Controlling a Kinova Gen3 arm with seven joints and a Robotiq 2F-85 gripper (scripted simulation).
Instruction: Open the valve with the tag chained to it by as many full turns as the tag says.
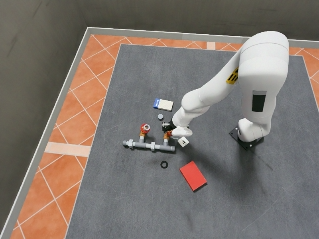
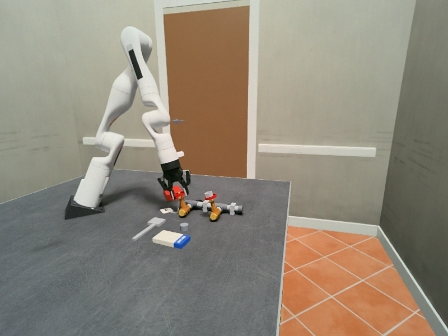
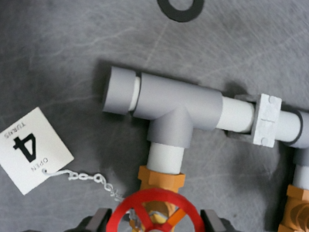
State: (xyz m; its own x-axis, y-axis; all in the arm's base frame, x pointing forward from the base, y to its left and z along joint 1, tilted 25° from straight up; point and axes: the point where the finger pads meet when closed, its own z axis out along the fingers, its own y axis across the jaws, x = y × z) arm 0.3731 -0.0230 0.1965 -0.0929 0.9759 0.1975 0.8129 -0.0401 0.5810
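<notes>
My hand is 70 mm past the white tag, 20 mm to the right of it and 90 mm above it. The rest, counted from my hand: grey paddle (60 mm behind, 130 mm to the right, 90 mm below); blue box (50 mm ahead, 210 mm to the right, 80 mm below); red block (120 mm behind, 200 mm to the left, 80 mm below).
</notes>
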